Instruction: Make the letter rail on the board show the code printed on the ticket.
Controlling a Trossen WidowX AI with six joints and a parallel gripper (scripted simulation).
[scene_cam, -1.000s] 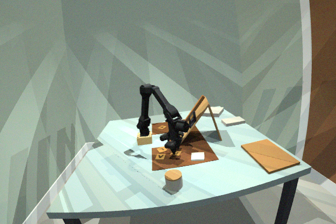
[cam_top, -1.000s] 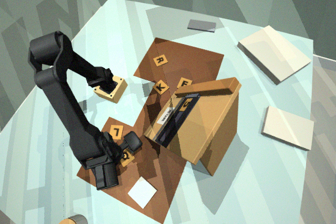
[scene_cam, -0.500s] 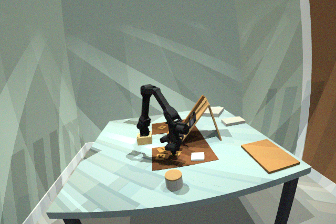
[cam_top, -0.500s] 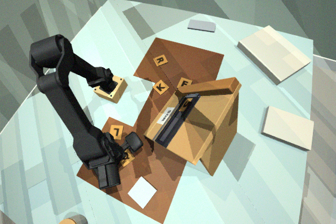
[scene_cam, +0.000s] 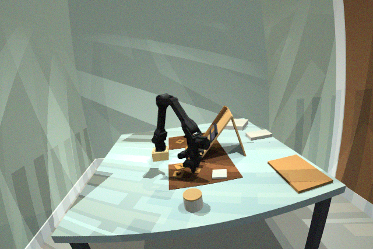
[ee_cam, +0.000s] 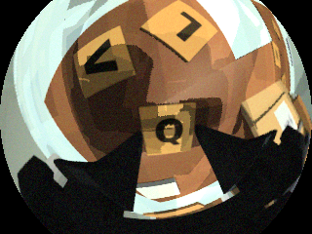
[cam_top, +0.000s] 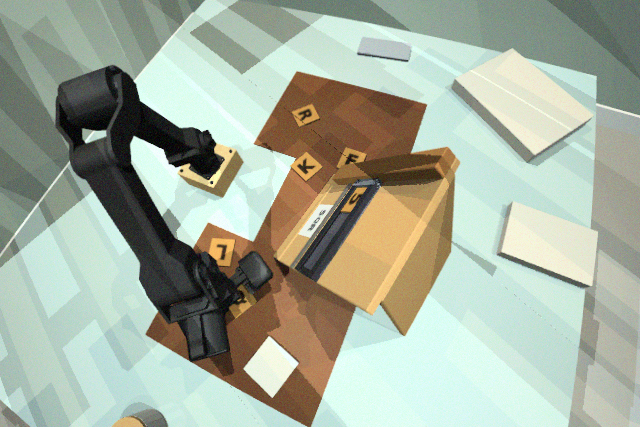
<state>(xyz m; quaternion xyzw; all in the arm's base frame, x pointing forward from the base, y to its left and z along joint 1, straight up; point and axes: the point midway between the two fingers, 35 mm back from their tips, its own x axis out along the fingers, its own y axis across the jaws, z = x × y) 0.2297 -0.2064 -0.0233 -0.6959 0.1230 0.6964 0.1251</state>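
Now: gripper tip 100 mm past the v tile and 30 mm to the left of it. Also, from my gripper tip: q tile: right at my gripper tip; then l tile: 100 mm behind, 60 mm to the left; then white ticket: 210 mm to the left, 70 mm ahead, 60 mm above.
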